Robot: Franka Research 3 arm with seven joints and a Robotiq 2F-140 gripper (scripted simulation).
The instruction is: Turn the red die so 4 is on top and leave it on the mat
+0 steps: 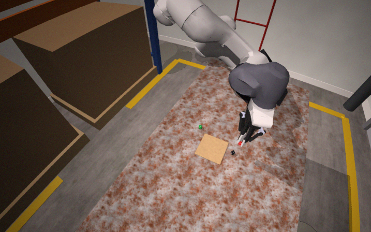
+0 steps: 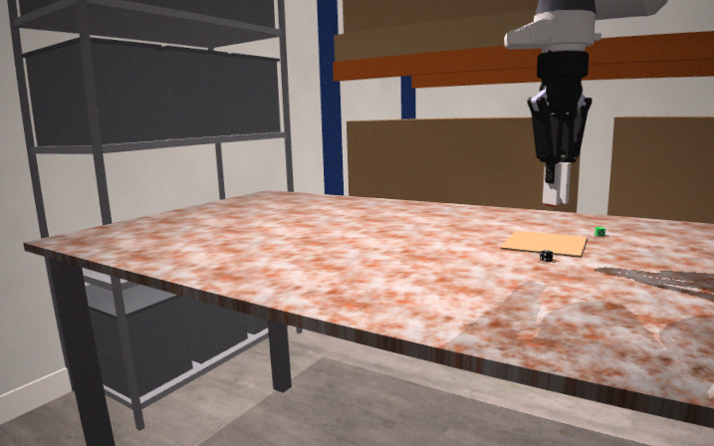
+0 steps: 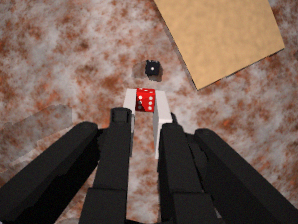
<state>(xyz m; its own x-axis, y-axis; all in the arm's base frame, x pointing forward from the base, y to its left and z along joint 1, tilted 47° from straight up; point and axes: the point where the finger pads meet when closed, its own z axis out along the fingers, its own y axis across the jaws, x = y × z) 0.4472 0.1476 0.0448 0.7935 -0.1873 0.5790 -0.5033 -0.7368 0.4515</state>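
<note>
Right now my hand is 13 cm to the left of the tan mat, 13 cm above it and 3 cm short of it. From my hand the other things lie so: red die 3 cm below; green die 23 cm to the right, 13 cm below, 7 cm behind; black die 13 cm below, 2 cm to the right, 1 cm ahead.
</note>
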